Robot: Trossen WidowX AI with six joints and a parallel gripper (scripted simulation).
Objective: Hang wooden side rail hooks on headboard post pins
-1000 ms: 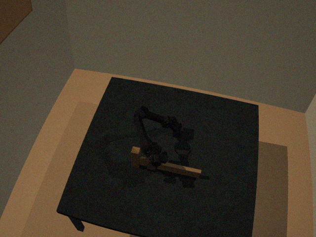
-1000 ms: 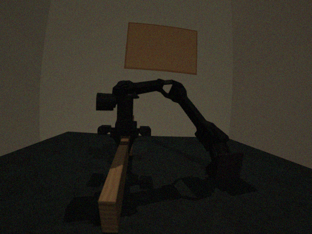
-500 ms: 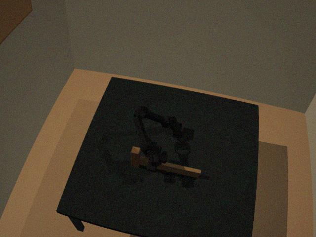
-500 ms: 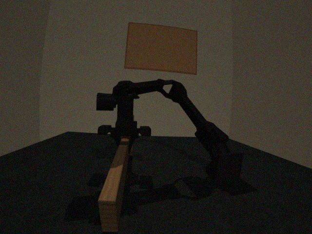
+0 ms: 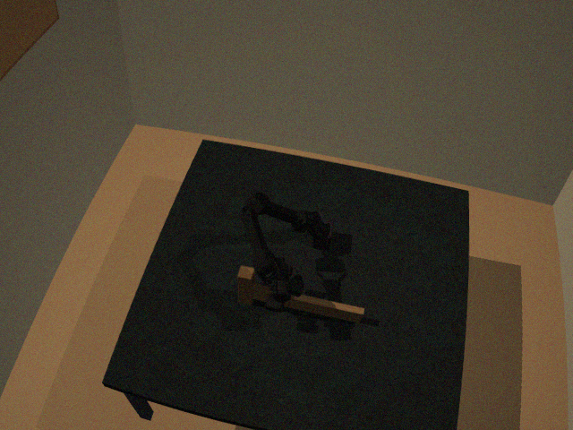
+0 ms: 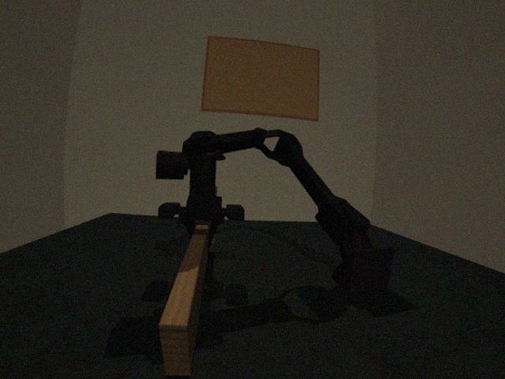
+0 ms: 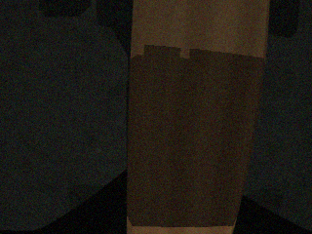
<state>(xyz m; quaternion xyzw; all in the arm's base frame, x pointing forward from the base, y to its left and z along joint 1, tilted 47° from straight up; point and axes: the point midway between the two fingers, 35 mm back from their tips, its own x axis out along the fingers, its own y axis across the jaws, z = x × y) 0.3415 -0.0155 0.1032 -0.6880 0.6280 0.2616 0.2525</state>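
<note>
Right now my gripper tip is 120 mm to the left of the wooden headboard post and 40 mm below it.
</note>
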